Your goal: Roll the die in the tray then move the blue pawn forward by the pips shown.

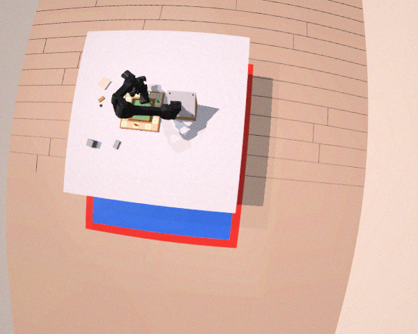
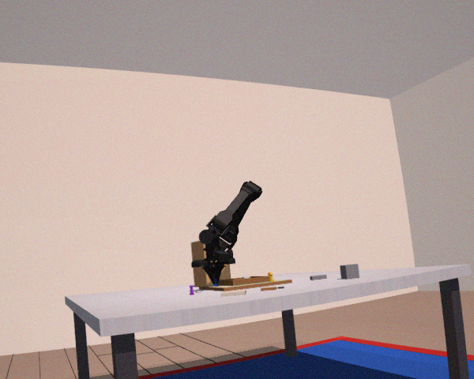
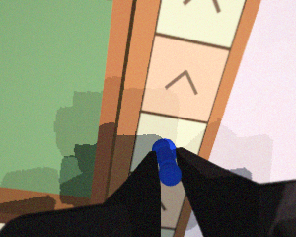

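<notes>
Right now the green pawn is 90 mm behind my gripper tip, 50 mm to the left of it and 10 mm above it. From my gripper tip the other things lie so: blue pawn: 10 mm above; then white die: 40 mm ahead, 120 mm to the left; then green tray: 30 mm ahead, 110 mm to the left, 10 mm below.
</notes>
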